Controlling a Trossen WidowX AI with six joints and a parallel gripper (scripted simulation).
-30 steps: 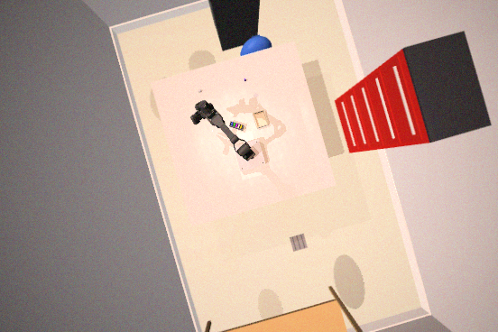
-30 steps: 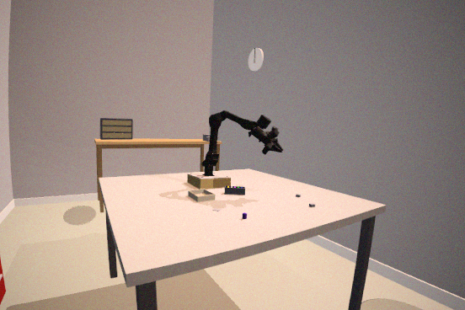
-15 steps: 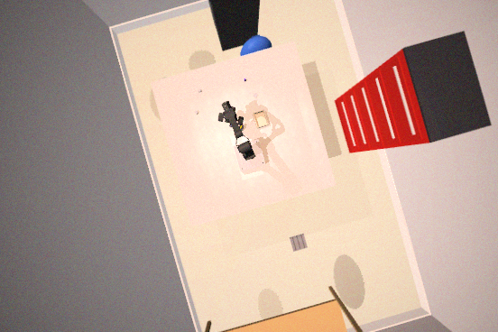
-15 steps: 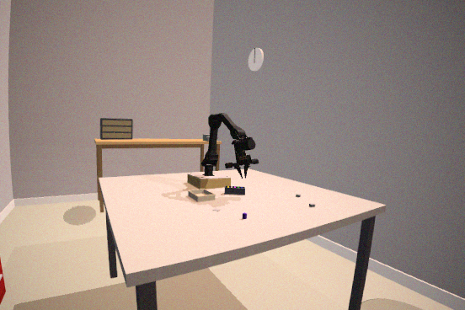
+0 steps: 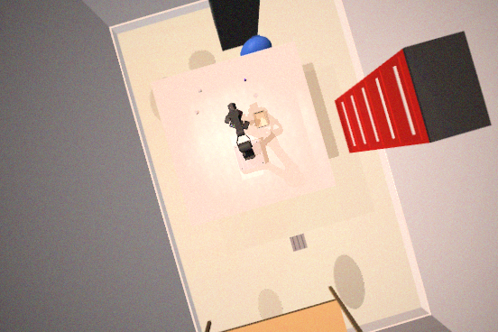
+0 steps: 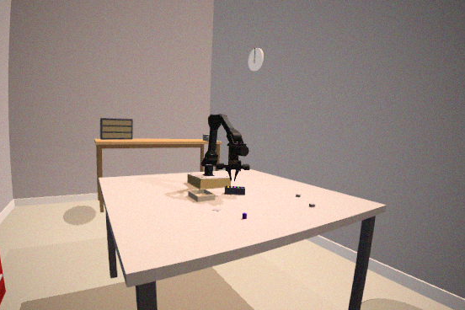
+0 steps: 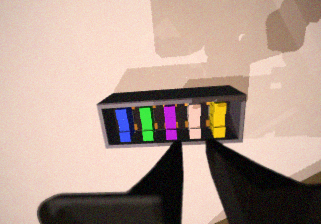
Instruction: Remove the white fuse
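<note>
Now: the white fuse 1 cm to the right of my gripper tip and 5 cm below it. Also, from my gripper tip: tan tray (4 cm ahead, 20 cm to the right, 7 cm below).
</note>
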